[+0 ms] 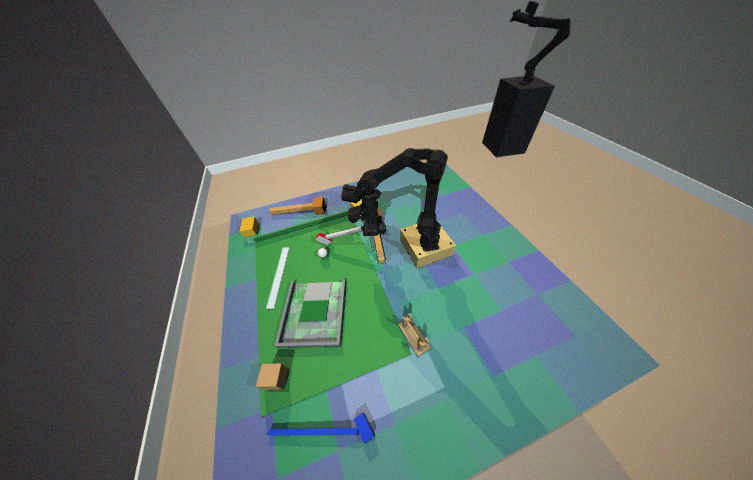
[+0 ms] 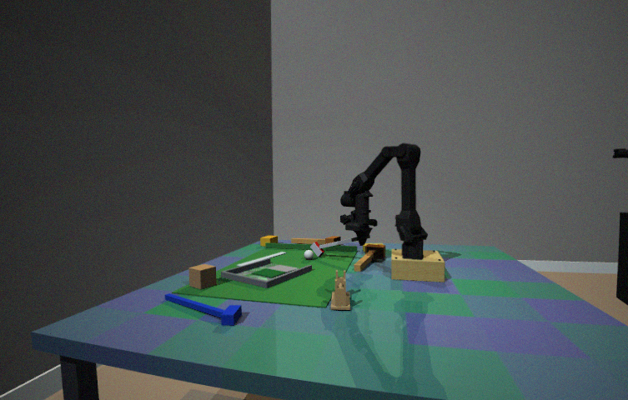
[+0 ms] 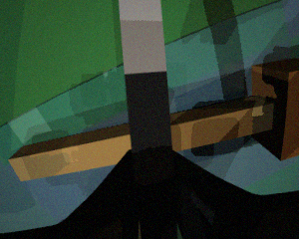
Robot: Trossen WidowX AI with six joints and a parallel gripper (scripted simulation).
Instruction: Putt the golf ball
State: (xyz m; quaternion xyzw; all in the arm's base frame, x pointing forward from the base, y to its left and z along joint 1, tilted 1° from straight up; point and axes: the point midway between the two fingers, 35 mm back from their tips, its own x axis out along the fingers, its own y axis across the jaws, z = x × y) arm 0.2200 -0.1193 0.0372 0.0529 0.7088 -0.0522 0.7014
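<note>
My gripper tip is 11 cm short of the red putter and 1 cm to the left of it. Round my gripper tip: white bar 42 cm ahead, 10 cm to the left, 7 cm below; then dark green rail 32 cm ahead, 17 cm to the right, 6 cm below; then white golf ball 23 cm ahead, 3 cm to the left, 5 cm below.
</note>
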